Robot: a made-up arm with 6 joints.
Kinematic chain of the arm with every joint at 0, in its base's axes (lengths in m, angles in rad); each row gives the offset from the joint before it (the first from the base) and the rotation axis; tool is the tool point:
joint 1: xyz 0 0 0.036 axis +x
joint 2: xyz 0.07 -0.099 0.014 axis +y
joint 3: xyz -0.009 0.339 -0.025 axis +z
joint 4: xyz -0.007 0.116 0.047 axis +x
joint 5: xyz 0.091 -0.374 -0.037 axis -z
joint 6: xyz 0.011 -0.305 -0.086 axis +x
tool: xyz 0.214 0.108 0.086
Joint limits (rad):
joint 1: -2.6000..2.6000
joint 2: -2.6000..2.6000
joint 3: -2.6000..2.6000
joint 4: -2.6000..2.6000
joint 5: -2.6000..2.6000
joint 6: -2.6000..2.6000
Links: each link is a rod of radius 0.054 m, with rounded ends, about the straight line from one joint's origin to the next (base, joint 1, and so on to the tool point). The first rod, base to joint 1, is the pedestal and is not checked.
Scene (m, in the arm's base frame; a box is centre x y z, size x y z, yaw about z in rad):
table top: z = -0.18
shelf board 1: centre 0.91 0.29 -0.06 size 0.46 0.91 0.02 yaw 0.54
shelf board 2: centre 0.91 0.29 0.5 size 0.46 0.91 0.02 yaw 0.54
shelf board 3: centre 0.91 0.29 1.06 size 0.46 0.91 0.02 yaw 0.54
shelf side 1: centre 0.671 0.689 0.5 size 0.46 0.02 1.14 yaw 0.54
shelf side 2: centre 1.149 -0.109 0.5 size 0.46 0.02 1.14 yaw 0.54
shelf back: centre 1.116 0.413 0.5 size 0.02 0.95 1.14 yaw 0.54
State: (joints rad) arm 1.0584 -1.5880 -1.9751 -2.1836 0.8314 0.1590
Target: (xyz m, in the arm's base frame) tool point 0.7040 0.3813 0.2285
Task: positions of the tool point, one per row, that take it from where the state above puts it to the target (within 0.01 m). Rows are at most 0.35 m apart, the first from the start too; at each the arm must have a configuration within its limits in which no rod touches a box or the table.
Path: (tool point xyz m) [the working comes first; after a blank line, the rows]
Joints at the target: -0.1766 0.1128 -1.7101 -2.6000 1.7358 0.3729
Straight joint move there: touches shelf board 2.

1: -0.3634 -0.4312 0.4491
2: -0.1366 -0.3538 0.6364
3: 0.1034 -0.1781 0.7095
4: 0.3069 0.0246 0.6411
5: 0.4360 0.1798 0.4582
6: 0.4742 0.2435 0.2285
7: 0.5595 0.2912 0.2417
8: 0.6366 0.3375 0.2422
9: 0.7040 0.3813 0.2285

